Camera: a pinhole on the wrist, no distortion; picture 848 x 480 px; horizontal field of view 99.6 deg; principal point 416.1 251.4 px. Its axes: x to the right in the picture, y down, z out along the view. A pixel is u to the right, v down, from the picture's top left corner.
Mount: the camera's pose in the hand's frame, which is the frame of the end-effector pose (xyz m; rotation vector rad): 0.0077 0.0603 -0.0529 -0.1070 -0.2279 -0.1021
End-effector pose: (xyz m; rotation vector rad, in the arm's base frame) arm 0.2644 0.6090 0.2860 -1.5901 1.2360 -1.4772
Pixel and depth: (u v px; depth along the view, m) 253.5 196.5 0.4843
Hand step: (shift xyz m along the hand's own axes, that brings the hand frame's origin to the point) -0.3200 0.0632 0.3725
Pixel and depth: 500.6 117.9 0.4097
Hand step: -0.0059 -0.0512 0.3805
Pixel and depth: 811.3 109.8 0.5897
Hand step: 0.4821 -0.1588 0.6901
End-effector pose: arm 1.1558 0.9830 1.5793 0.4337 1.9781 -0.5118
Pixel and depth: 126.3 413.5 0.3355
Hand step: -0.3118 0.2738 0.1952
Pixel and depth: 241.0 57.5 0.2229
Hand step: -0.1604 -0.0232 0.1492
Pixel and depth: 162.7 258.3 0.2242
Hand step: -0.1947 0.1049 0.1273
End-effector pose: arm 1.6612 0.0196 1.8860 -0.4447 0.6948 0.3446
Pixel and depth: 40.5 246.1 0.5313
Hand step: -0.6496 0.1642 0.3340
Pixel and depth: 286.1 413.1 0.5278
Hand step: -0.2669 0.3748 0.3917
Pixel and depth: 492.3 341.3 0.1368
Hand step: 0.0097 0.1077 0.0831
